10 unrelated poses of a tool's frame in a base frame.
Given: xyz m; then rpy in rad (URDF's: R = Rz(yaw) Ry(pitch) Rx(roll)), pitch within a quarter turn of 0, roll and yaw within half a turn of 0.
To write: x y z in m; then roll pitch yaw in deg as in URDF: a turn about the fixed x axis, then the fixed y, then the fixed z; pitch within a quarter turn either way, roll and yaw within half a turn. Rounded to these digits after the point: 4 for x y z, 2 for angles.
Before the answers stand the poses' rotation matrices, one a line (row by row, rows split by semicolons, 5 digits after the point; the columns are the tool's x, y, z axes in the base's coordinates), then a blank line. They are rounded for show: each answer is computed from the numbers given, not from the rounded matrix.
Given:
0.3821 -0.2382 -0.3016 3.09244 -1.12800 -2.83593
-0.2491 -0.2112 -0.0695 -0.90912 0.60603 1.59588
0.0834 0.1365 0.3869 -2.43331 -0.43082 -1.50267
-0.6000 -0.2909 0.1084 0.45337 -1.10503 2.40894
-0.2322 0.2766 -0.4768 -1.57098 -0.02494 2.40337
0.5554 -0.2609 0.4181 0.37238 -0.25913 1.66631
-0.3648 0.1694 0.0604 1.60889 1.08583 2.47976
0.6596 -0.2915 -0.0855 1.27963 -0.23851 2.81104
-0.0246 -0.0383 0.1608 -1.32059 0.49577 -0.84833
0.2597 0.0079 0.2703 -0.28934 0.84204 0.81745
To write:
-0.40861 -0.25823 -0.87542; -0.12894 0.96586 -0.22472; 0.90356 0.02105 -0.42795
-0.02061 -0.60298 -0.79749; 0.82166 -0.46467 0.33009; -0.56961 -0.64846 0.50502
0.06185 -0.73922 0.67061; -0.90652 -0.32274 -0.27215; 0.41762 -0.59109 -0.69008
-0.33387 -0.31035 0.89006; 0.30038 -0.93005 -0.21162; 0.89348 0.19671 0.40374
-0.73944 -0.01832 -0.67298; 0.67277 0.01692 -0.73966; 0.02494 -0.99969 -0.00018
-0.09218 -0.91833 0.38494; 0.96221 -0.18164 -0.20289; 0.25624 0.35169 0.90037
-0.36775 -0.67399 0.64070; 0.28650 0.57335 0.76759; -0.88469 0.46584 -0.01775
-0.91909 0.12089 0.37505; 0.31538 -0.34498 0.88404; 0.23626 0.93079 0.27894
0.58163 -0.11901 0.80470; -0.65986 0.50948 0.55229; -0.47571 -0.85221 0.21779
0.45556 -0.84469 0.28100; 0.48574 0.50039 0.71670; -0.74600 -0.19001 0.63826

0.3821 -0.2382 -0.3016 177.18 -64.63 -162.49
-0.2491 -0.2112 -0.0695 -52.09 34.72 91.44
0.0834 0.1365 0.3869 -139.42 -24.68 -86.10
-0.6000 -0.2909 0.1084 25.98 -63.31 138.02
-0.2322 0.2766 -0.4768 -90.01 -1.43 137.70
0.5554 -0.2609 0.4181 21.34 -14.85 95.47
-0.3648 0.1694 0.0604 92.18 62.21 142.08
0.6596 -0.2915 -0.0855 73.32 -13.67 161.06
-0.0246 -0.0383 0.1608 -75.66 28.41 -48.61
0.2597 0.0079 0.2703 -16.58 48.25 46.84

